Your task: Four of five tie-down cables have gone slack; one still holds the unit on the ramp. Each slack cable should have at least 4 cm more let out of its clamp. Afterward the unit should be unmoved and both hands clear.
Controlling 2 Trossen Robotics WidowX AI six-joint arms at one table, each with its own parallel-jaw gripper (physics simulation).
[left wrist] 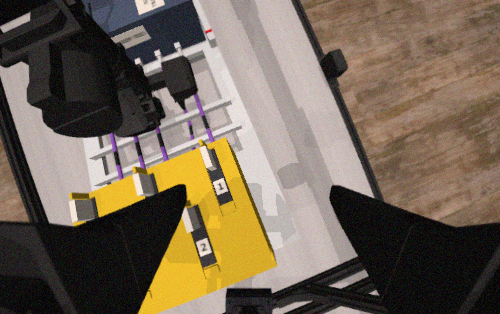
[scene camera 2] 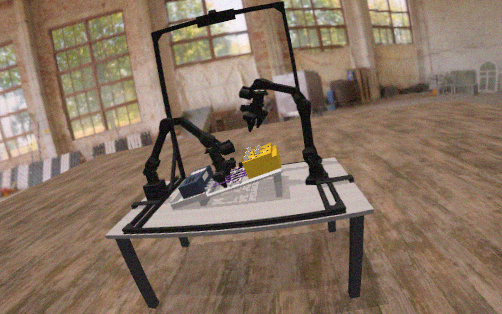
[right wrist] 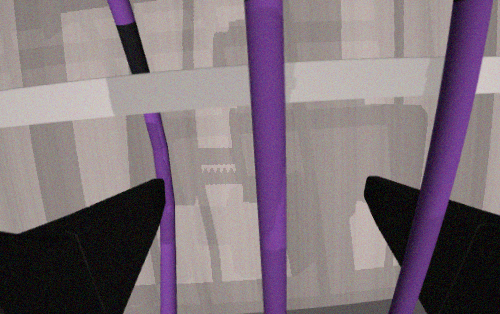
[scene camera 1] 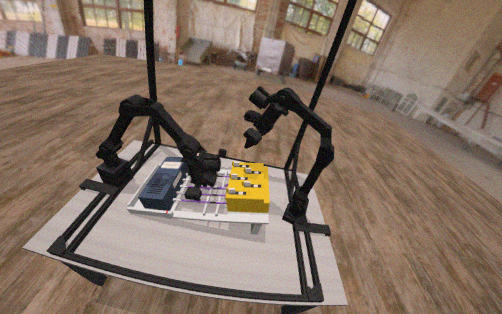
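The dark blue unit (scene camera 1: 155, 192) (scene camera 2: 194, 186) (left wrist: 170, 30) sits low on the white ramp (scene camera 1: 240, 218). Purple cables (right wrist: 267, 150) with black bands run from it to the yellow clamp block (scene camera 1: 250, 201) (scene camera 2: 262, 166) (left wrist: 240, 240), which has white clamp levers; those by labels 1 (left wrist: 208, 157) and 2 (left wrist: 191, 218) show. My right gripper (scene camera 1: 202, 189) (right wrist: 266, 187) is open and low among the cables. In its wrist view one cable runs between the fingers, one bends beside the left fingertip, and one crosses before the right finger. My left gripper (left wrist: 259, 191) is open, high above the block.
White crossbars (right wrist: 350, 82) span the ramp under the cables. The right arm (left wrist: 80, 95) hides part of the unit and some cable ends in the left wrist view. A black frame (scene camera 1: 190, 288) edges the table, with tall posts (scene camera 1: 150, 60) at the back.
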